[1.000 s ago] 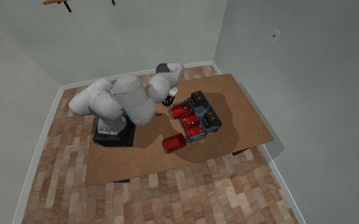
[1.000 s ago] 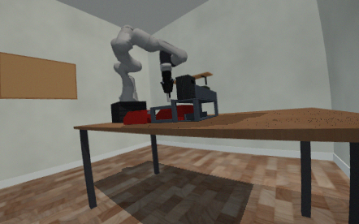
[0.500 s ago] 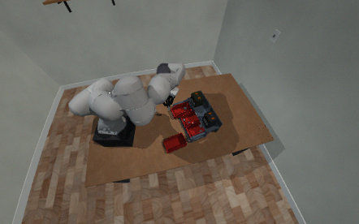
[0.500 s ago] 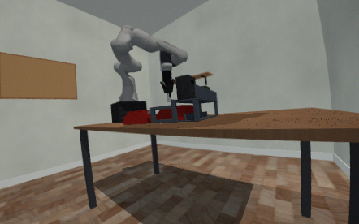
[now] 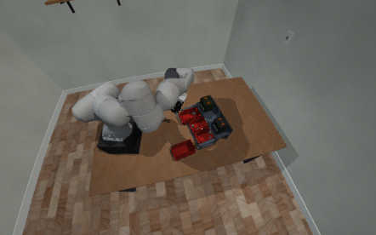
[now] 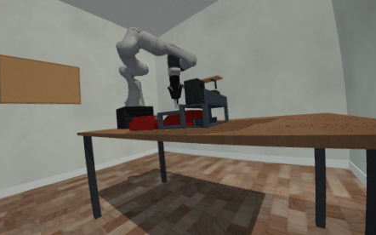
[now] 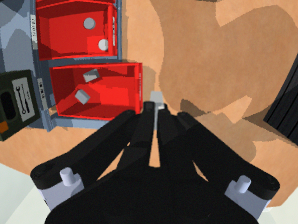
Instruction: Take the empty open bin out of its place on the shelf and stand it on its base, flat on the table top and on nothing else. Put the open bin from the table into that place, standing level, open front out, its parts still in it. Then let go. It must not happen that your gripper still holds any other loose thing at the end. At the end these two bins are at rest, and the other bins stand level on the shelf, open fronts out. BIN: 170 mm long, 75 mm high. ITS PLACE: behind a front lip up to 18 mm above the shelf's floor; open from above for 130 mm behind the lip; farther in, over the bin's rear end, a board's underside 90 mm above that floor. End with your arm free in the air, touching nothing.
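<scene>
Now: hand 100 mm short of the grey shelf lip, 90 mm to the left of it and 150 mm above it. Round my hand: black box: 320 mm ahead, 160 mm to the right, 10 mm above.
</scene>
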